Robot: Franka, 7 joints.
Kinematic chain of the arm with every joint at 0, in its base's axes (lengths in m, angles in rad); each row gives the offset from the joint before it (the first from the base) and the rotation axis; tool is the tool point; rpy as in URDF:
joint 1: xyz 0 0 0.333 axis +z
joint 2: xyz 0 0 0 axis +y
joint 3: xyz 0 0 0.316 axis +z
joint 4: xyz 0.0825 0 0 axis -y
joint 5: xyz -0.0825 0 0.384 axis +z
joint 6: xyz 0 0 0 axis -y
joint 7: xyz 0.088 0 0 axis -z
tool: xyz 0 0 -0.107 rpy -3.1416 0 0
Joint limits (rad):
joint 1: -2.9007..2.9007
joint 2: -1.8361..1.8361
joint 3: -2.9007..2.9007
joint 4: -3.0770..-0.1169
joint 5: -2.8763..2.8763
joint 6: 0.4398..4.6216
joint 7: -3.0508..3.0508
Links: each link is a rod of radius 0.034 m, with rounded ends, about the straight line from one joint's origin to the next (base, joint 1, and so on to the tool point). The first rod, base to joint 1, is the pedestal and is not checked.
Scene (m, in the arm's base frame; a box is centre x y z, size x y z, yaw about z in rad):
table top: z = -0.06
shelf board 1: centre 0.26 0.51 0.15 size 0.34 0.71 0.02 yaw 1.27
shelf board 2: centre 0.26 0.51 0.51 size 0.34 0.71 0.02 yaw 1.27
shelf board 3: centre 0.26 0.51 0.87 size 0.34 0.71 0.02 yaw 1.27
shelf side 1: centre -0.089 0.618 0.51 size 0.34 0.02 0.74 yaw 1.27
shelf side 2: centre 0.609 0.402 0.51 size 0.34 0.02 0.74 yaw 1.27
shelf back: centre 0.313 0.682 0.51 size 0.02 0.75 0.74 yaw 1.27
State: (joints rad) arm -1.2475 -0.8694 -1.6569 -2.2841 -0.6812 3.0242 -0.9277
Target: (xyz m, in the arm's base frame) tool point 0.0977 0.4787 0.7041
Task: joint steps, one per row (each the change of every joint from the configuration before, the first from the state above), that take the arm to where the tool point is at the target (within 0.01 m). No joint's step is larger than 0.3 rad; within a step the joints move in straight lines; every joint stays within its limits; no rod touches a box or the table.
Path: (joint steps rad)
1: -0.0798 0.2567 -0.0991 -0.0448 -0.1165 0.0316 -0.0564
2: -0.0798 0.2568 -0.0991 -0.0449 -0.1165 0.0316 -0.0565
3: -0.0798 0.2567 -0.0991 -0.0448 -0.1166 0.0317 -0.0564
4: -0.0798 0.2568 -0.0991 -0.0448 -0.1165 0.0316 -0.0565
5: -0.1776 0.2504 -0.2119 -0.0512 0.1683 -0.0056 0.0565
6: -0.1777 0.2504 -0.2118 -0.0513 0.1683 -0.0056 0.0564
7: -0.1776 0.2505 -0.2119 -0.0512 0.1682 -0.0056 0.0565
8: -0.1776 0.2504 -0.2118 -0.0512 0.1683 -0.0056 0.0564
9: 0.0412 -0.2659 0.0000 0.1788 -0.0205 -0.0005 0.0000
10: 0.0412 -0.2660 0.0000 0.1788 -0.0205 -0.0005 0.0000
11: 0.0413 -0.2660 0.0000 0.1788 -0.0205 -0.0005 0.0000

